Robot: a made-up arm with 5 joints. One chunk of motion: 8 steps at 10 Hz.
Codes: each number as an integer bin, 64 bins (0 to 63) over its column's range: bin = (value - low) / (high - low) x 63, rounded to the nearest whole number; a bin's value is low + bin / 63 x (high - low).
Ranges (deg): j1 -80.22..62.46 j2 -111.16..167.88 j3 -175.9..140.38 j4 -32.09..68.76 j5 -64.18..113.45
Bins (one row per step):
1: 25 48 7 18 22
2: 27 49 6 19 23
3: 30 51 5 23 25
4: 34 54 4 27 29
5: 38 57 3 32 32
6: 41 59 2 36 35
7: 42 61 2 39 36
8: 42 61 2 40 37
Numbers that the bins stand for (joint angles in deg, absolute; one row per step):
1: -23.60 101.44 -140.76 -3.28 -2.15
2: -19.07 105.87 -145.78 -1.67 0.67
3: -12.28 114.73 -150.80 4.73 6.31
4: -3.22 128.02 -155.82 11.13 17.59
5: 5.84 141.30 -160.84 19.14 26.04
6: 12.64 150.16 -165.86 25.54 34.50
7: 14.90 159.02 -165.86 30.34 37.32
8: 14.90 159.02 -165.86 31.94 40.14

